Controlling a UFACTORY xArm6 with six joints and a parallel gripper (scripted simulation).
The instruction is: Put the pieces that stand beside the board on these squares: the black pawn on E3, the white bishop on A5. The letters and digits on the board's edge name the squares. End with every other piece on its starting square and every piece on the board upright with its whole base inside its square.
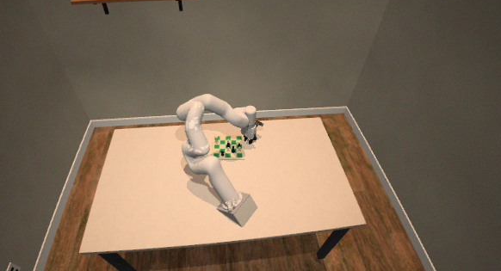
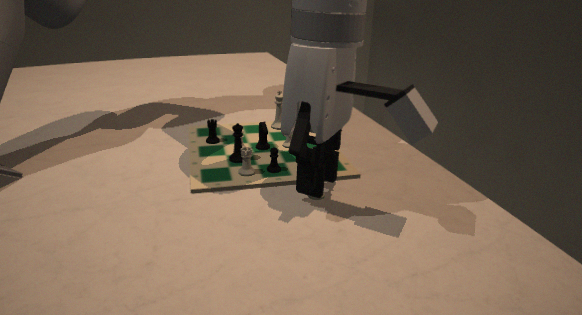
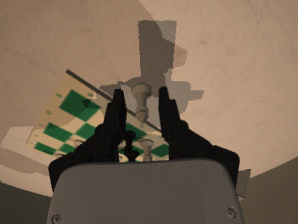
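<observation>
Now: hand 30 mm short of the white bishop, 220 mm to the right of it and 10 mm below it. Also, from my hand: black bishop: 20 mm behind, 140 mm to the left, 10 mm below; then black pawn: 30 mm behind, 70 mm to the left, 10 mm below; then chessboard: 20 mm behind, 140 mm to the left, 30 mm below.
</observation>
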